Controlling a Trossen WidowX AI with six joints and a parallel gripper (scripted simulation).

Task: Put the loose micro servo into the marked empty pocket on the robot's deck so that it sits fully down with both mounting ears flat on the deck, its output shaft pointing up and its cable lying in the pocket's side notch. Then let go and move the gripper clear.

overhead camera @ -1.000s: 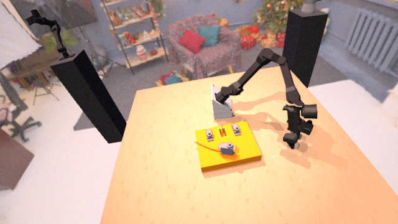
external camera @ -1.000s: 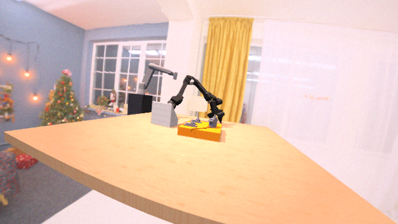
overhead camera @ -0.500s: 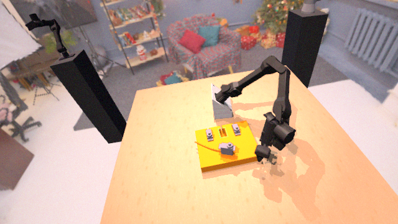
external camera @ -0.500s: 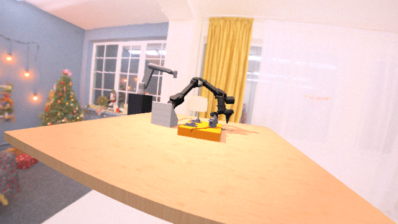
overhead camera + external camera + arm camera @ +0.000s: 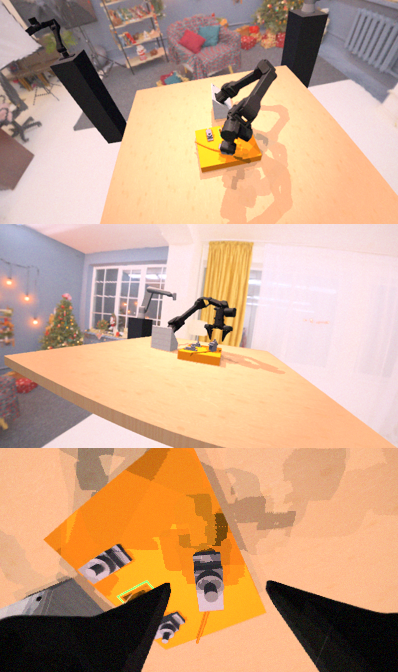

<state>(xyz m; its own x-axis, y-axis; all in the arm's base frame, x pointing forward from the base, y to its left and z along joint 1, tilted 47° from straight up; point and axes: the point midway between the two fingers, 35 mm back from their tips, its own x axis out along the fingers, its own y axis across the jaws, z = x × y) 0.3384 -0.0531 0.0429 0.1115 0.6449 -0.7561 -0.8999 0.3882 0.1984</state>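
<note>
Now: the orange deck 40 mm behind my gripper tip, 10 mm to the right of it and 90 mm below it.
</note>
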